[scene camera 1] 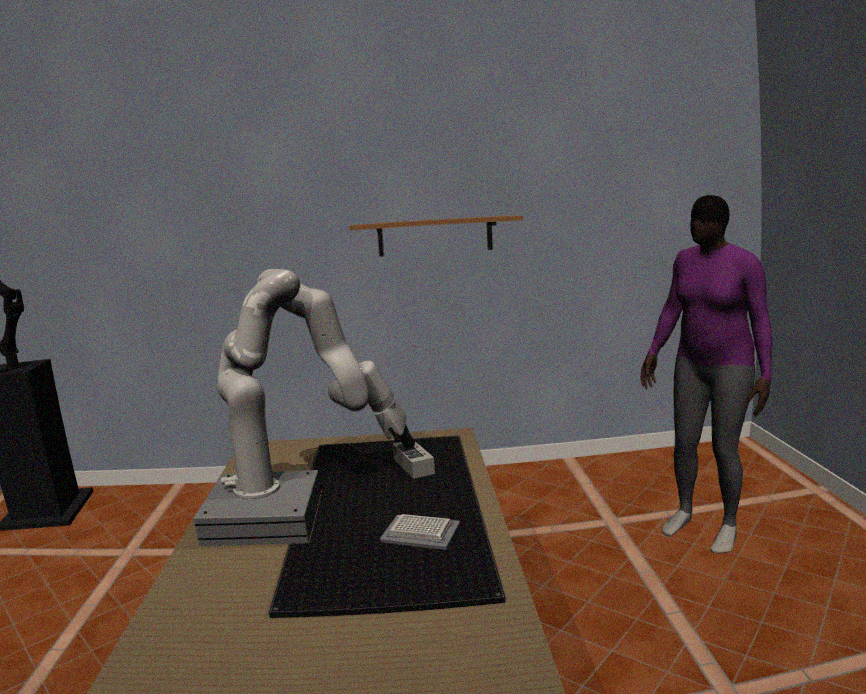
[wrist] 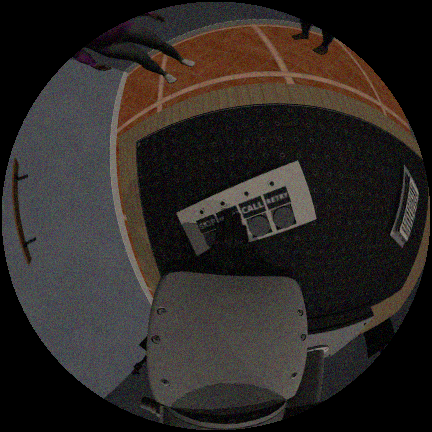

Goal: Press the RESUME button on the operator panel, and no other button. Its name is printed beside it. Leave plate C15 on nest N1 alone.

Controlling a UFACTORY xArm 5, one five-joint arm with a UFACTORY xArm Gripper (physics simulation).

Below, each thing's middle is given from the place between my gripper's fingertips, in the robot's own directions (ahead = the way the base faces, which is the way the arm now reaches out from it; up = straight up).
Scene:
Right now my hand is 40 mm above the operator panel [scene camera 1: 423, 465] and 10 mm to the left of it. Also, from my hand: plate C15 [scene camera 1: 409, 526] (420 mm to the right, 50 mm behind, 40 mm below); nest N1 [scene camera 1: 451, 531] (420 mm to the right, 60 mm below, 50 mm behind).

